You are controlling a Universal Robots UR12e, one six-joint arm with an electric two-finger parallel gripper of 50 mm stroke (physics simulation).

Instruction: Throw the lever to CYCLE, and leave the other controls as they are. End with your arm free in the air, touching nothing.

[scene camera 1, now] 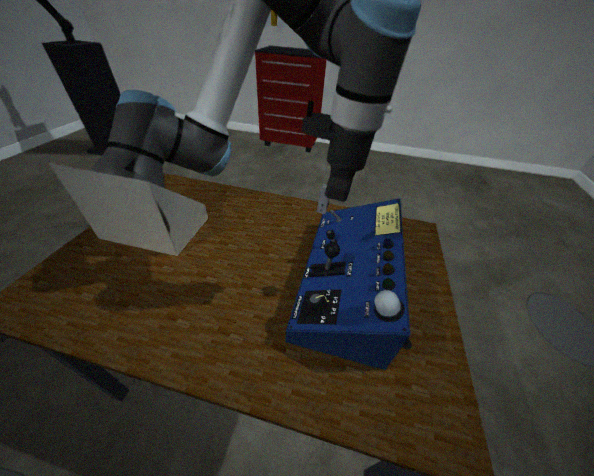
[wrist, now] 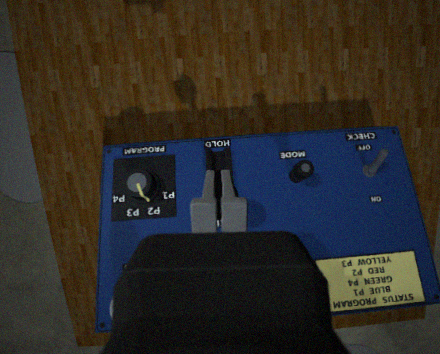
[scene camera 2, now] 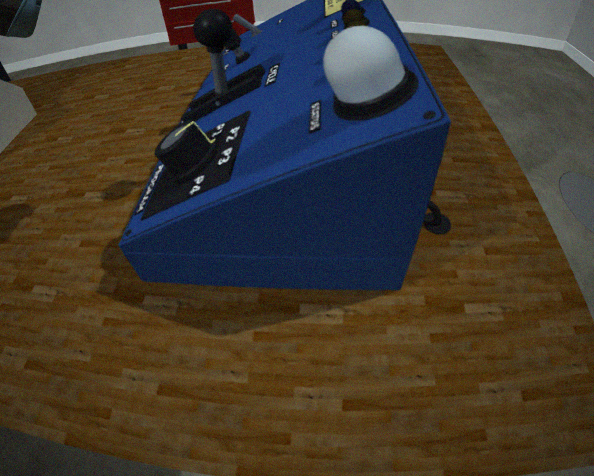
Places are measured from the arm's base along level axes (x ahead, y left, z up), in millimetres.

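Pixels of known places: gripper, fingertip midpoint: (scene camera 1: pixel 321 211) (wrist: pixel 218 184); arm's base at its link origin: (scene camera 1: pixel 130 183).
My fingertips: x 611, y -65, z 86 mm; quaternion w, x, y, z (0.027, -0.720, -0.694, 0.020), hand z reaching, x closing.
Ahead of a thing's pixels: the offset from my fingertips to its middle. "pt": to the spot under its first point.
The lever, a black ball {dx +41, dy +3, dz -117 mm} (scene camera 1: pixel 331 249) (scene camera 2: pixel 213 31) on a grey rod, stands in its black slot on the sloping blue control panel {dx +100, dy +64, dz -209 mm} (scene camera 1: pixel 357 305) (scene camera 2: pixel 300 215) (wrist: pixel 280 230). Its rod meets the slot near the middle, between the HOLD and CYCLE labels; its exact position is hard to judge. In the wrist view the HOLD label {pt dx -18, dy +3, dz -230 mm} (wrist: pixel 217 143) shows at the slot's end, while the gripper hides the ball and the CYCLE label. My gripper (scene camera 1: pixel 323 209) (wrist: pixel 218 184) is shut and empty, in the air above the panel, apart from the lever. It does not show in scene camera 2.
The program knob {dx +34, dy -117, dz -186 mm} (scene camera 1: pixel 316 299) (scene camera 2: pixel 186 142) (wrist: pixel 137 182) points near P2. Also on the panel are the mode knob {dx +19, dy +123, dz -161 mm} (wrist: pixel 304 169), the check toggle {dx +20, dy +243, dz -183 mm} (wrist: pixel 376 162) tilted toward OFF, several dark round lamps, and the white status dome {pt dx +176, dy -142, dz -91 mm} (scene camera 1: pixel 387 303) (scene camera 2: pixel 365 65). A pale board (scene camera 1: pixel 140 210) stands left on the table.
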